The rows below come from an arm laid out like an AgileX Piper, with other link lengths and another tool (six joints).
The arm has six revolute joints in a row. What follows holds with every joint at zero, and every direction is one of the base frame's.
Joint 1 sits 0.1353 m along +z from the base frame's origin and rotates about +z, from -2.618 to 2.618 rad.
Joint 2 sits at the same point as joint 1 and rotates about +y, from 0 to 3.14 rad.
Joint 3 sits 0.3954 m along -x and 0.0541 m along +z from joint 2 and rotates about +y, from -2.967 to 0 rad.
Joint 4 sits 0.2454 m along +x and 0.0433 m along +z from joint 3 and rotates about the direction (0.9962, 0, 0.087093), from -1.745 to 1.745 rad.
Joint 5 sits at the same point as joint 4 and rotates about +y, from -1.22 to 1.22 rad.
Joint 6 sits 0.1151 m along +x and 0.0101 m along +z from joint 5 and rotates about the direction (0.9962, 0, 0.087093), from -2.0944 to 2.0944 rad.
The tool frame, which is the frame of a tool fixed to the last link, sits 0.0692 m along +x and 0.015 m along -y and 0.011 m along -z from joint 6; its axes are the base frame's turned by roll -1.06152, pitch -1.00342 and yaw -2.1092 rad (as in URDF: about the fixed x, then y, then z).
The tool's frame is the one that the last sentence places.
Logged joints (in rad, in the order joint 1, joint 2, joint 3, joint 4, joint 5, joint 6), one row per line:
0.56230 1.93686 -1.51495 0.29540 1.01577 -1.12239
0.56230 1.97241 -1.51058 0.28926 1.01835 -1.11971
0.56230 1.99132 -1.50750 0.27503 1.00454 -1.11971
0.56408 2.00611 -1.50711 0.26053 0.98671 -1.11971
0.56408 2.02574 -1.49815 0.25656 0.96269 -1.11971
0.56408 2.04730 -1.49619 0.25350 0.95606 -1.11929
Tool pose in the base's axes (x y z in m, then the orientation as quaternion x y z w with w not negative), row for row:
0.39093 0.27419 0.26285 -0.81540 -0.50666 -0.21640 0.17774
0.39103 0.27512 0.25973 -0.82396 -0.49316 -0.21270 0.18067
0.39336 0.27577 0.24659 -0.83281 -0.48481 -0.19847 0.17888
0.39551 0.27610 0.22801 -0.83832 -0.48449 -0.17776 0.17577
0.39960 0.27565 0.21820 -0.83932 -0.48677 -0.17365 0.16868
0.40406 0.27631 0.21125 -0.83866 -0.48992 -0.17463 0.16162
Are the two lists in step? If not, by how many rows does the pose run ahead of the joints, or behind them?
The pose runs 2 rows behind the joints: the pose in row i belongs to the joints in row i - 2.
